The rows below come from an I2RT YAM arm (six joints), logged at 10 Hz.
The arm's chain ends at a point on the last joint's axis. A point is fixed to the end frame.
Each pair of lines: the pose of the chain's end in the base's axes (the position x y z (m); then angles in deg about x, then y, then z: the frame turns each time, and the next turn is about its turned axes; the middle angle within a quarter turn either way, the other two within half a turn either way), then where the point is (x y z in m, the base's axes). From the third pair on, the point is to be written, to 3 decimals.
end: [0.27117 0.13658 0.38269 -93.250 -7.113 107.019]
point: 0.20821 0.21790 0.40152
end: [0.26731 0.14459 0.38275 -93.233 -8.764 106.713]
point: 0.20195 0.22402 0.40142
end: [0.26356 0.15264 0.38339 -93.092 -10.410 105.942]
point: 0.196 0.230 0.402
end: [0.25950 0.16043 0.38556 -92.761 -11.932 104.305]
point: 0.189 0.236 0.403
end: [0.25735 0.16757 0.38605 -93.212 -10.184 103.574]
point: 0.189 0.245 0.402
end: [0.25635 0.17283 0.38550 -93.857 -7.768 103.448]
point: 0.191 0.253 0.400
